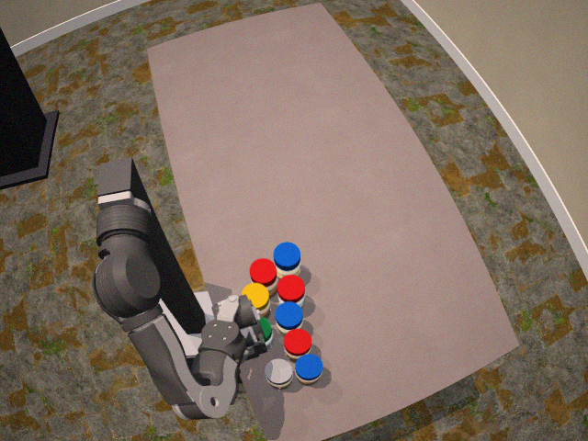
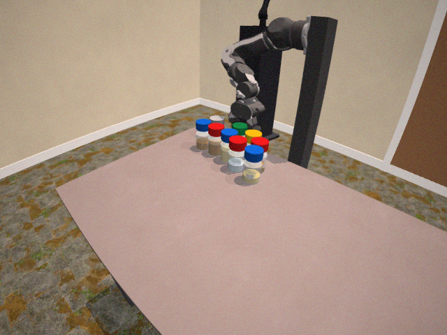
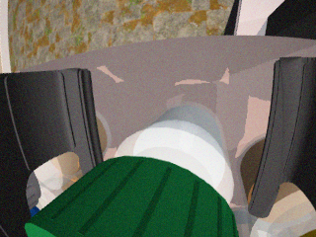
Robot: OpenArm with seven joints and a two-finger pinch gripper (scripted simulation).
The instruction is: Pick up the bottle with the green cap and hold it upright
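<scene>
The red-capped bottle lies 10 cm ahead of my hand, 8 cm to the left of it and 1 cm below it.
</scene>
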